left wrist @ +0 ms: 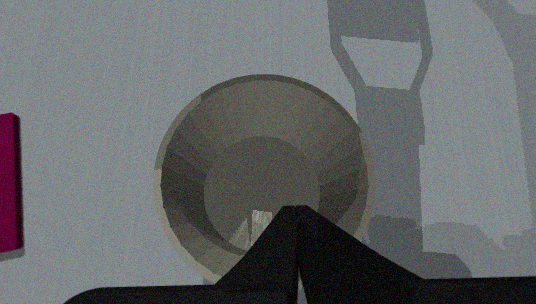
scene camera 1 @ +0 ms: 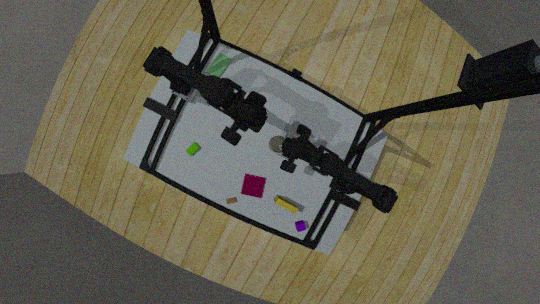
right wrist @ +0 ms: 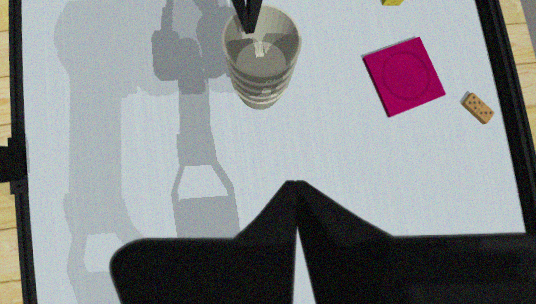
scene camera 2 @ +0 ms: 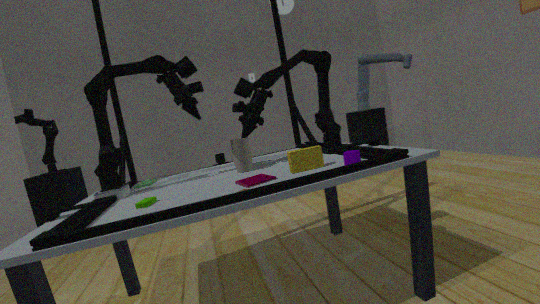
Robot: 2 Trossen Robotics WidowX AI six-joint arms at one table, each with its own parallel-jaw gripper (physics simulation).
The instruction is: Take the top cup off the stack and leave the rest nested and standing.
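Places are measured from the left arm's base along level axes (x ahead, y left, z up), in millimetres.
Pixels of known places: left gripper, fingertip midpoint: (left wrist: 294,217) (right wrist: 249,32) (scene camera 2: 242,139); right gripper, fingertip midpoint: (right wrist: 294,189) (scene camera 2: 200,119); left arm's base, link origin: (scene camera 1: 342,181) (scene camera 2: 333,146); right arm's base, link origin: (scene camera 1: 184,87) (scene camera 2: 111,188).
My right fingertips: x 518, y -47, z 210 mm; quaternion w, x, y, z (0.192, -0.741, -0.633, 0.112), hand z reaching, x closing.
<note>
Ahead of a thing's pixels: the offset from my right fingertips to its top centre.
A stack of nested beige-grey cups (scene camera 1: 276,144) (scene camera 2: 242,156) (right wrist: 263,90) stands upright on the white table. In the left wrist view the open mouth of the top cup {dx -131, dy +13, dz -99 mm} (left wrist: 260,110) faces the camera; several rims show below it in the right wrist view. My left gripper (scene camera 2: 244,136) (left wrist: 294,217) (right wrist: 249,32) is shut and empty, its tips at the mouth of the top cup, close to the rim; whether they touch it I cannot tell. My right gripper (scene camera 2: 200,118) (right wrist: 294,189) is shut and empty, held high above the table, to the left of the stack in scene camera 2.
A magenta square plate {dx -113, dy +235, dz -223 mm} (scene camera 1: 253,185) (scene camera 2: 256,180) (right wrist: 404,77) lies near the stack. A yellow block {dx -287, dy +253, dz -161 mm} (scene camera 1: 286,204) (scene camera 2: 305,159), a purple cube {dx -409, dy +334, dz -191 mm} (scene camera 1: 300,226) (scene camera 2: 352,157), a domino {dx -44, dy +345, dz -223 mm} (scene camera 1: 231,200) (right wrist: 477,108), a lime block {dx +222, dy +190, dz -216 mm} (scene camera 1: 193,149) (scene camera 2: 146,202) and a green sheet {dx +278, dy -229, dz -221 mm} (scene camera 1: 218,65) lie around. A black frame (scene camera 1: 235,213) edges the table.
</note>
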